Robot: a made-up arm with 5 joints.
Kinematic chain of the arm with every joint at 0, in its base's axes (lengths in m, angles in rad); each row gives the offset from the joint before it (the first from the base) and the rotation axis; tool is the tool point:
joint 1: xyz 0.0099 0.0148 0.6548 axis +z
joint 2: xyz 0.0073 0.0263 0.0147 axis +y
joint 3: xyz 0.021 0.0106 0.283 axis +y
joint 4: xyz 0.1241 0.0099 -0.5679 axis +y
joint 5: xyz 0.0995 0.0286 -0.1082 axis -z
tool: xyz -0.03 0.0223 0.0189
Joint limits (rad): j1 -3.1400..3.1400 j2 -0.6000..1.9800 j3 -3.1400..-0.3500 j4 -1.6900..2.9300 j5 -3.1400..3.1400
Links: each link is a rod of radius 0.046 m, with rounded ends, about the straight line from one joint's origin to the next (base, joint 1, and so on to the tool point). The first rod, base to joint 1, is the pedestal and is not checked.
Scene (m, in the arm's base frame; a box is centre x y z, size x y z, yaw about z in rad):
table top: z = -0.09
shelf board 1: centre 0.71 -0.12 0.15 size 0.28 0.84 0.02 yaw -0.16
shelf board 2: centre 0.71 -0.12 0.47 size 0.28 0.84 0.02 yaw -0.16
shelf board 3: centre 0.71 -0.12 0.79 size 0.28 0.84 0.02 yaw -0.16
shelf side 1: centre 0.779 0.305 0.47 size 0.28 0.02 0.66 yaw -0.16
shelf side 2: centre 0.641 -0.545 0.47 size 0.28 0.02 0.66 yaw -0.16
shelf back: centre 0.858 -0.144 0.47 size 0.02 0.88 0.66 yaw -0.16
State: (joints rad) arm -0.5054 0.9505 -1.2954 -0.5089 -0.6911
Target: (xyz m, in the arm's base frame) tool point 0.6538 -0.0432 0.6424
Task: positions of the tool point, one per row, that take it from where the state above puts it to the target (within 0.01 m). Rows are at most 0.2 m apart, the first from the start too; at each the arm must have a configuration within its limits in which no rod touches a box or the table.
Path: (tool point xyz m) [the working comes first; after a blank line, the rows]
Joints at the target: -0.2037 0.2293 -0.9238 -0.8411 -0.6913
Straight joint move there: touches shelf board 2.

1: 0.6005 -0.1165 0.2745
2: 0.5454 -0.0071 0.2486
3: 0.4699 0.0796 0.2354
4: 0.3810 0.1404 0.2347
5: 0.4312 0.1624 0.3102
6: 0.4639 0.1830 0.3905
7: 0.4801 0.2013 0.4720
8: 0.4814 0.2167 0.5516
9: 0.5853 0.1054 0.5959
10: 0.6538 -0.0432 0.6424

